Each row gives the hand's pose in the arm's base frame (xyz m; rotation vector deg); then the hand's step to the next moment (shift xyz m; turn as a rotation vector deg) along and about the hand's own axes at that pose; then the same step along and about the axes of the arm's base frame.
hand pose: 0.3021 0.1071 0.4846 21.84 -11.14 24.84
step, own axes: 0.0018 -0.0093 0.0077 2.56 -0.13 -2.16
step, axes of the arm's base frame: 0.0049 -0.0102 0.0045 2.56 1.70 -1.34
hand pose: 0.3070 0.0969 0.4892 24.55 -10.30 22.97
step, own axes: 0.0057 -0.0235 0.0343 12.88 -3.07 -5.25
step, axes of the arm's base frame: 0.0120 -0.0326 0.0235 13.39 4.10 -2.58
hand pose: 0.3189 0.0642 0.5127 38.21 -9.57 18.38
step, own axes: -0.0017 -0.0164 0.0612 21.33 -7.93 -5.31
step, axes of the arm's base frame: 0.0010 -0.0511 0.0375 22.99 2.56 -3.30
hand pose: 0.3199 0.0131 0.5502 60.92 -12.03 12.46
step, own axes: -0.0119 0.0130 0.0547 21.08 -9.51 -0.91
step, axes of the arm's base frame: -0.0186 -0.0429 0.0334 22.90 -2.07 -2.63
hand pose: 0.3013 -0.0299 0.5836 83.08 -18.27 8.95
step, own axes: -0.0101 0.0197 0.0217 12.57 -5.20 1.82
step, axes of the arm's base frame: -0.0180 -0.0182 0.0175 13.23 -3.52 -0.91
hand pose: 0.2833 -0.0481 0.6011 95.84 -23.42 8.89
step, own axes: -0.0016 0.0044 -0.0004 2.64 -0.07 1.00
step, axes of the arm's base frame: -0.0030 0.0003 0.0036 2.34 -1.44 0.67
